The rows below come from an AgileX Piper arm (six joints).
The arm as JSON. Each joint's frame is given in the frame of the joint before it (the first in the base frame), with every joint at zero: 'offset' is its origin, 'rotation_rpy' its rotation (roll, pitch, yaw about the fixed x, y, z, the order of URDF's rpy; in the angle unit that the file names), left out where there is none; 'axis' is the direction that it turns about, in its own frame. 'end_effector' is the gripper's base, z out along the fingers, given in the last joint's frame.
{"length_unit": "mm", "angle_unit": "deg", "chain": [
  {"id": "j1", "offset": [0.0, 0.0, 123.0], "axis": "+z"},
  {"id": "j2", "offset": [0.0, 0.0, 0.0], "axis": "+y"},
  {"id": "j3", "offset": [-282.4, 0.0, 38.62], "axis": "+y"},
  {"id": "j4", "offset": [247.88, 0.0, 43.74], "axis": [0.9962, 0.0, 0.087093]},
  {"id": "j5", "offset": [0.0, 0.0, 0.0], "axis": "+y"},
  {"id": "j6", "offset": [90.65, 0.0, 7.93], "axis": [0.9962, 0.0, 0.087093]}
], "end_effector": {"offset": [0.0, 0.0, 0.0], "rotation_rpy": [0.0, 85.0, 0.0]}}
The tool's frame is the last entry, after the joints.
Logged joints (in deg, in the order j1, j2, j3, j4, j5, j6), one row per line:
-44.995 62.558 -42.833 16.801 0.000 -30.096
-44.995 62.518 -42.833 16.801 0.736 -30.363
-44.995 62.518 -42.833 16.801 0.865 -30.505
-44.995 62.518 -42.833 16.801 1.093 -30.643
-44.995 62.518 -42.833 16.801 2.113 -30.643
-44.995 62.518 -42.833 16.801 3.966 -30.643
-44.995 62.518 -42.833 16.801 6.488 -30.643
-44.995 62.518 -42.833 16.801 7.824 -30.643
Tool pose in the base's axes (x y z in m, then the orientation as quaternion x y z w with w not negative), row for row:
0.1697 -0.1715 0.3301 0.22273 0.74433 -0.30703 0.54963
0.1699 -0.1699 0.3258 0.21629 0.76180 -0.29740 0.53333
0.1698 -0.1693 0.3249 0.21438 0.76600 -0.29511 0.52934
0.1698 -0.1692 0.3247 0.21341 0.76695 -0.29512 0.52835
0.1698 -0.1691 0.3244 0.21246 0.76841 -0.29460 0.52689
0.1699 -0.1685 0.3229 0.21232 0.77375 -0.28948 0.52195
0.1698 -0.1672 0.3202 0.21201 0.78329 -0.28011 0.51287
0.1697 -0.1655 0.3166 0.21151 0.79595 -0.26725 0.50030
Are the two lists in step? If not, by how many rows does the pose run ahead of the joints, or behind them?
The pose runs 1 row behind the joints: the pose in row i belongs to the joints in row i - 1.
